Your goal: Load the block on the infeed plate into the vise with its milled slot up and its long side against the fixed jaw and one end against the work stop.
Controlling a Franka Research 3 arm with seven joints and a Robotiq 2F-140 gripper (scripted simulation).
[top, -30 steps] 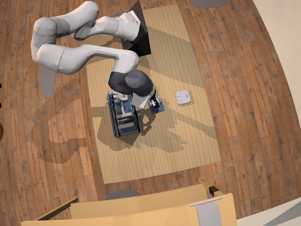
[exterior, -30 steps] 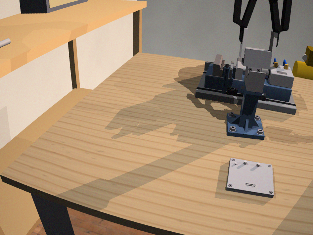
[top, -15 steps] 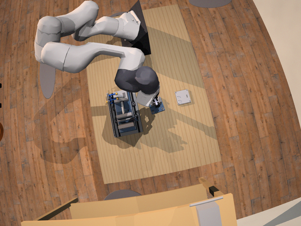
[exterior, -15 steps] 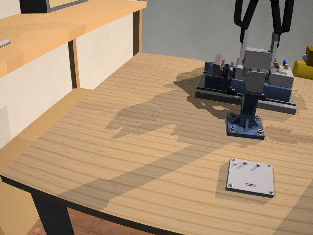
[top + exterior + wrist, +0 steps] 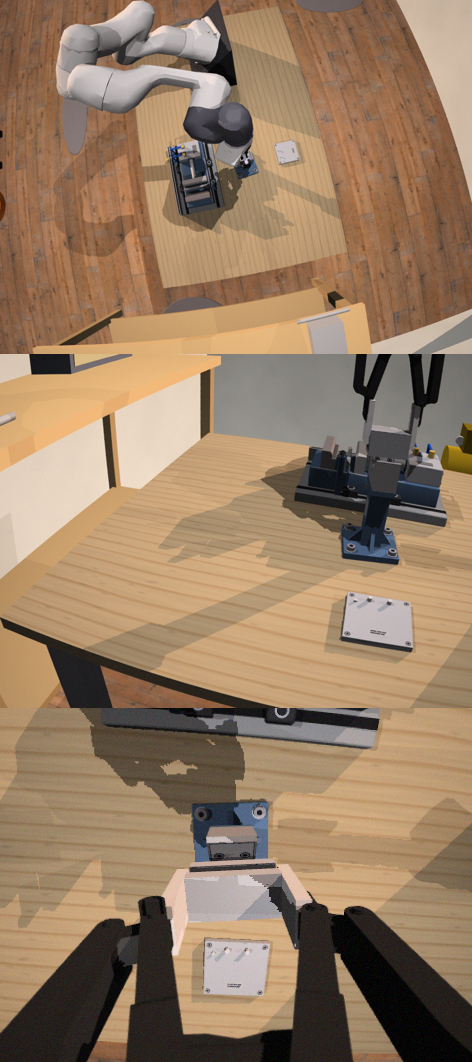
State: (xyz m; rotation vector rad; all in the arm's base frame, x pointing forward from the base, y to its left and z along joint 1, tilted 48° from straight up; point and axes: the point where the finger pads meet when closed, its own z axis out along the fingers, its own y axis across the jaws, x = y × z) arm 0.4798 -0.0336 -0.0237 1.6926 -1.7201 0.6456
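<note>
Right now the part is 3 cm below my hand. The rest, counted from my hand: work stop 5 cm ahead, 17 cm to the right, 12 cm below; then v-block post 15 cm below; then work stop post 6 cm ahead, 14 cm to the right, 15 cm below.
</note>
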